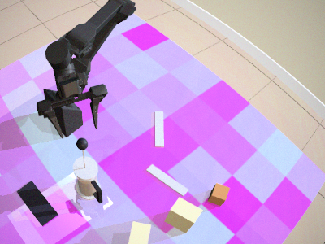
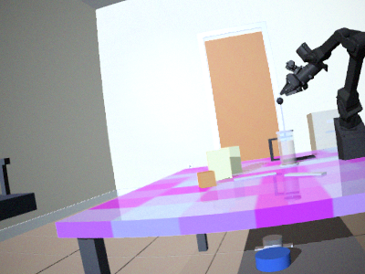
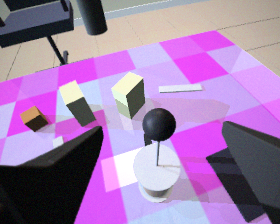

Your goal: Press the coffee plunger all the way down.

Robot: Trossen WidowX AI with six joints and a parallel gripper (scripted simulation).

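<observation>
Now: gripper tip 16 cm above the coffee press and 3 cm short of it. The rest, counted from my gripper tip: orange cube (32 cm to the left, 28 cm ahead, 26 cm below); black flat block (28 cm below, 19 cm to the right, 3 cm behind).
</observation>
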